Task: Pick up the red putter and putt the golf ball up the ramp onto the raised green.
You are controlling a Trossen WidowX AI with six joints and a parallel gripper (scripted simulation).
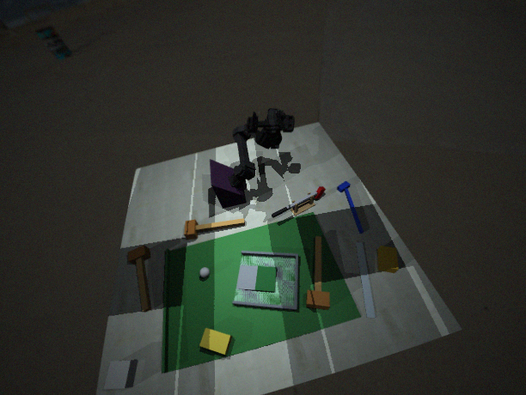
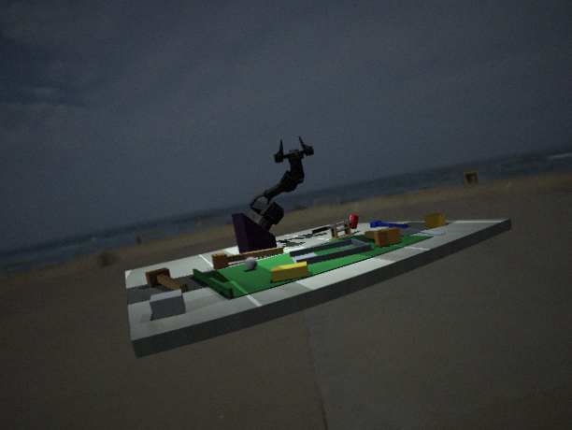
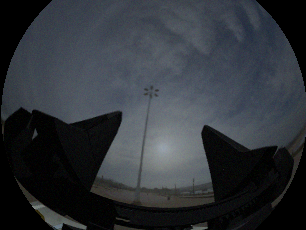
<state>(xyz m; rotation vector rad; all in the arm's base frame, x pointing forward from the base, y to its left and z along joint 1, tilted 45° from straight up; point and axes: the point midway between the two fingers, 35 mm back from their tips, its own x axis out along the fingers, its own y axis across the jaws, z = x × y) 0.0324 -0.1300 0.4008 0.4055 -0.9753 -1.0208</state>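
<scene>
My gripper tip is now 440 mm above the red putter, 120 mm short of it and 80 mm to the right of it. Also, from my gripper tip: green mat: 490 mm below, 370 mm ahead, 270 mm to the right; then small wooden stand: 460 mm below, 130 mm ahead, 90 mm to the left; then blue putter: 480 mm below, 310 mm to the left, 220 mm ahead.
</scene>
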